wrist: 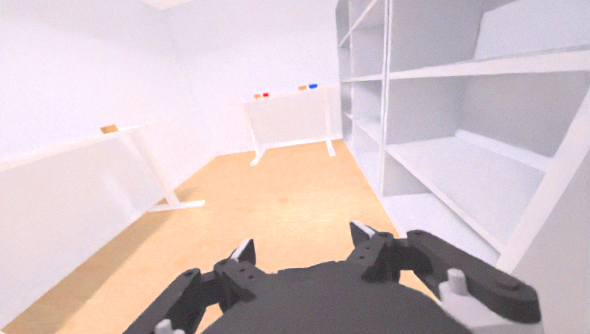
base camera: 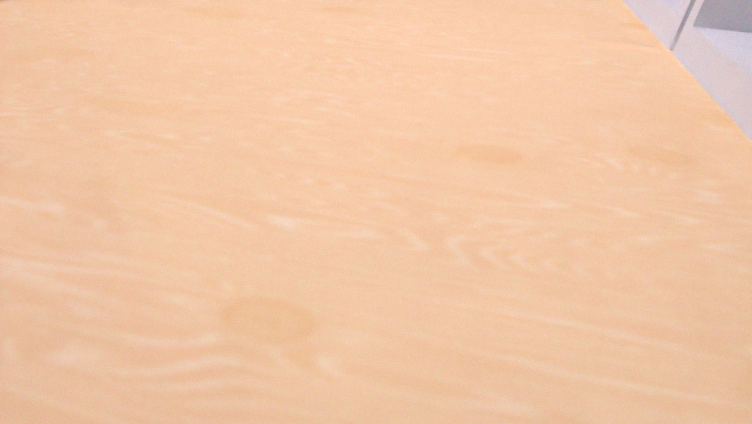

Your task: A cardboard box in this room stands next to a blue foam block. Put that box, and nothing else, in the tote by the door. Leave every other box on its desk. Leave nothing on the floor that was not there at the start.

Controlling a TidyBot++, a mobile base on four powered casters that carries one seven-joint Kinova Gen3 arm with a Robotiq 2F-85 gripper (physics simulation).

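Places are measured from the arm's base along level axes (x ahead, y left, z up), in millimetres.
Pixels of known places: gripper, fingertip midpoint: (wrist: 303,240).
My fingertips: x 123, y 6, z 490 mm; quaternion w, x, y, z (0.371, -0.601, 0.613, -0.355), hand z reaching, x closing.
Observation:
Behind a point stands the place of what it marks.
In the wrist view a small cardboard box (wrist: 302,88) @[z 573, x 2571, y -328 mm] stands right beside a blue block (wrist: 313,86) @[z 573, x 2547, y -480 mm] on the far white desk (wrist: 285,95) @[z 532, x 2347, y -70 mm]. Another cardboard box (wrist: 257,96) @[z 577, x 2791, y 336 mm] stands beside a red block (wrist: 266,94) @[z 581, x 2767, y 195 mm] on the left part of the same desk. A third cardboard box (wrist: 109,129) @[z 577, x 1338, y 1287 mm] stands on the nearer desk (wrist: 55,145) @[z 553, x 1229, y 1607 mm] at the left. My gripper (wrist: 303,240) @[z 490, x 123, y 6 mm] is open and empty, and far from all the boxes. The tote does not show in either view.
A tall grey-white shelf unit (wrist: 385,100) @[z 437, x 1120, y -667 mm] stands along the right side, close to my gripper. The nearer desk's foot (wrist: 185,205) @[z -372, x 1644, y 1292 mm] reaches onto the wooden floor (base camera: 368,210) @[z -397, x 503, y 27 mm] (wrist: 285,200) @[z -397, x 1415, y 147 mm]. The far desk's legs (wrist: 252,130) @[z 88, x 2811, y 551 mm] stand near the back wall.

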